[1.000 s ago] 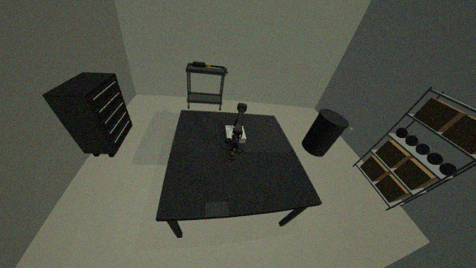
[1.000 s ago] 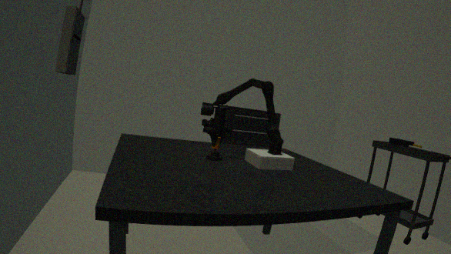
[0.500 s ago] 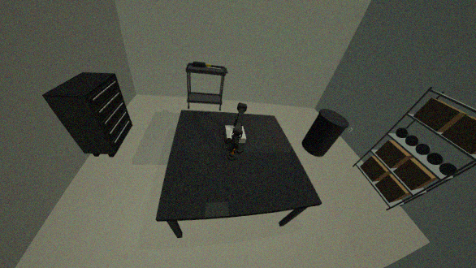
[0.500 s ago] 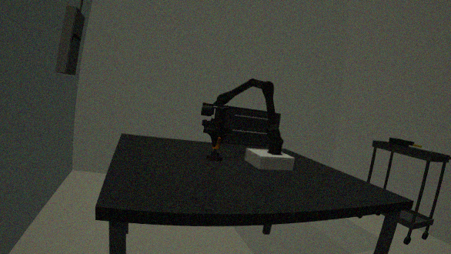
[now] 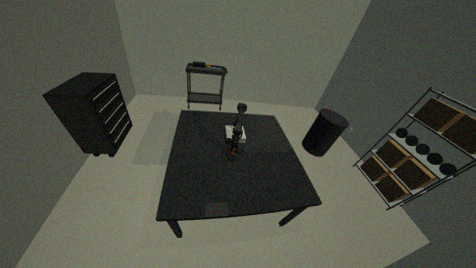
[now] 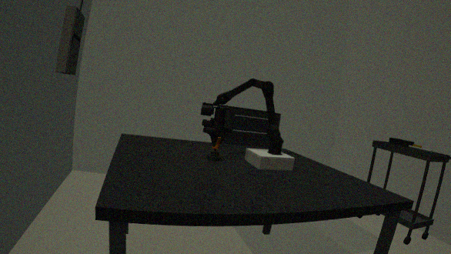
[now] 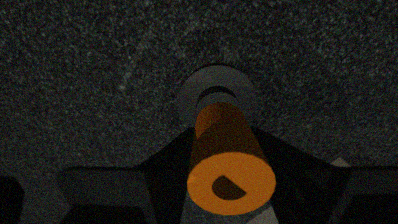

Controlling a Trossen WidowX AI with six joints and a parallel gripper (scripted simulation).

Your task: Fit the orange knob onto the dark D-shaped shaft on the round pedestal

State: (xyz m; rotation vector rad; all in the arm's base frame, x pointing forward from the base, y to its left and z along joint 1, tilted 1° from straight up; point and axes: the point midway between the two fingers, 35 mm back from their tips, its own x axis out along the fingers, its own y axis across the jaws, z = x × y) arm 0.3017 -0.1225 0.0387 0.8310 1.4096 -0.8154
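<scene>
My gripper tip is 20 mm below the orange knob. The rest, counted from my gripper tip: round pedestal (40 mm below).
</scene>
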